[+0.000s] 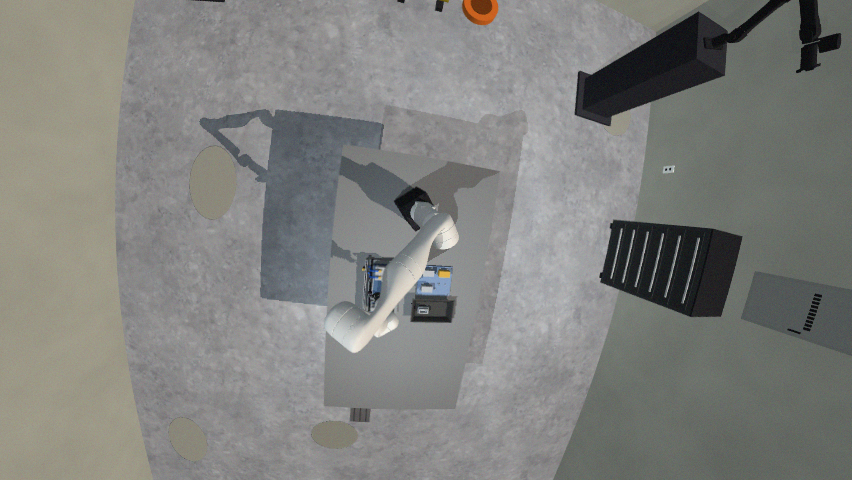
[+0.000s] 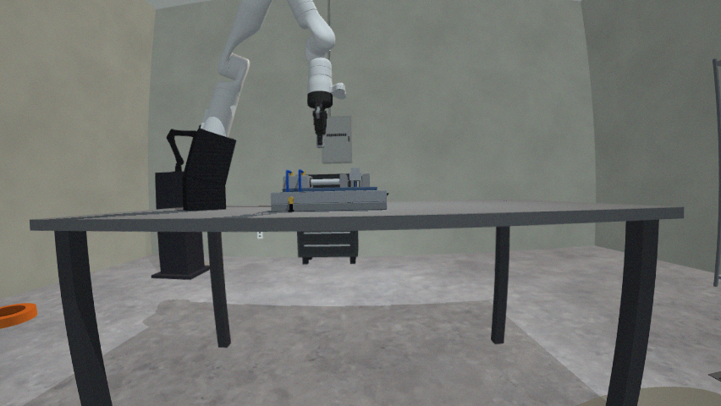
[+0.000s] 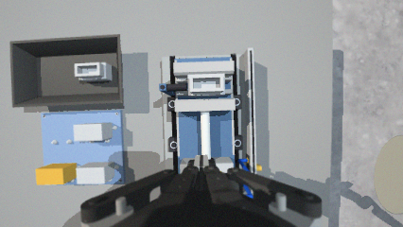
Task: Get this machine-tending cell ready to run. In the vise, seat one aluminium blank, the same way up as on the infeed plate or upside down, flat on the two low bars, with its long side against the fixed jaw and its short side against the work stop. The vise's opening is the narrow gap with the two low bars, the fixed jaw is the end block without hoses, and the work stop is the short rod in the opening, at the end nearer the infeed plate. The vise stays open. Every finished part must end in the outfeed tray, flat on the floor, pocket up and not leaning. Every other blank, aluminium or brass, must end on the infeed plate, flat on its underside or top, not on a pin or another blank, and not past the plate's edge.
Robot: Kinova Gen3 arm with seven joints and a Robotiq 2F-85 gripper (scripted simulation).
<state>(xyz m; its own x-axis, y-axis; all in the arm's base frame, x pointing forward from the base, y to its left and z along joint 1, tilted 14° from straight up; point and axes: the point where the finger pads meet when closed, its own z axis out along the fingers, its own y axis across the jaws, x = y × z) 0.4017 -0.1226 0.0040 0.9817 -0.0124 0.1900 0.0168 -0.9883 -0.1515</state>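
Right now the white rod is 1 cm ahead of my hand, 1 cm to the right of it and 12 cm below it. From my hand the other things lie so: brass blank: 8 cm behind, 32 cm to the left, 17 cm below; then vise: 3 cm ahead, 1 cm to the right, 16 cm below.
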